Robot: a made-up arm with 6 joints. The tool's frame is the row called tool.
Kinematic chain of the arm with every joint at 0, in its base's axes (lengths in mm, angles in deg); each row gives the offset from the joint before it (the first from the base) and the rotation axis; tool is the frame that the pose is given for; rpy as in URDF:
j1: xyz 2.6 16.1 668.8 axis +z
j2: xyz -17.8 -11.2 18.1 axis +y
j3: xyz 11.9 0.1 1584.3 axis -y
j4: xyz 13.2 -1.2 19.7 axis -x
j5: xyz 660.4 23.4 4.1 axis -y
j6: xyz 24 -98.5 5.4 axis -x
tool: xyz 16 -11.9 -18.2 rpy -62.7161 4.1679 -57.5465
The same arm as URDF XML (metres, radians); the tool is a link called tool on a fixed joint. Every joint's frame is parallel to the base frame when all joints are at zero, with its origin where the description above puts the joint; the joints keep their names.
<robot name="arm">
  <link name="base"/>
  <link name="link1"/>
  <link name="link2"/>
  <link name="link3"/>
  <link name="link4"/>
  <link name="link5"/>
  <link name="link6"/>
  <link name="tool"/>
  <joint name="j1" type="continuous">
    <parent link="base"/>
    <child link="link1"/>
    <origin xyz="0.0026 0.0161 0.6688" rpy="0 0 0"/>
    <axis xyz="0 0 1"/>
  </joint>
  <joint name="j2" type="continuous">
    <parent link="link1"/>
    <child link="link2"/>
    <origin xyz="-0.0178 -0.0112 0.0181" rpy="0 0 0"/>
    <axis xyz="0 1 0"/>
  </joint>
  <joint name="j3" type="continuous">
    <parent link="link2"/>
    <child link="link3"/>
    <origin xyz="0.0119 0.0001 1.5843" rpy="0 0 0"/>
    <axis xyz="0 -1 0"/>
  </joint>
  <joint name="j4" type="continuous">
    <parent link="link3"/>
    <child link="link4"/>
    <origin xyz="0.0132 -0.0012 0.0197" rpy="0 0 0"/>
    <axis xyz="-1 0 0"/>
  </joint>
  <joint name="j5" type="continuous">
    <parent link="link4"/>
    <child link="link5"/>
    <origin xyz="0.6604 0.0234 0.0041" rpy="0 0 0"/>
    <axis xyz="0 -1 0"/>
  </joint>
  <joint name="j6" type="continuous">
    <parent link="link5"/>
    <child link="link6"/>
    <origin xyz="0.024 -0.0985 0.0054" rpy="0 0 0"/>
    <axis xyz="-1 0 0"/>
  </joint>
  <joint name="tool_joint" type="fixed">
    <parent link="link6"/>
    <child link="tool"/>
    <origin xyz="0.016 -0.0119 -0.0182" rpy="-1.0946 0.0727 -1.0044"/>
  </joint>
</robot>

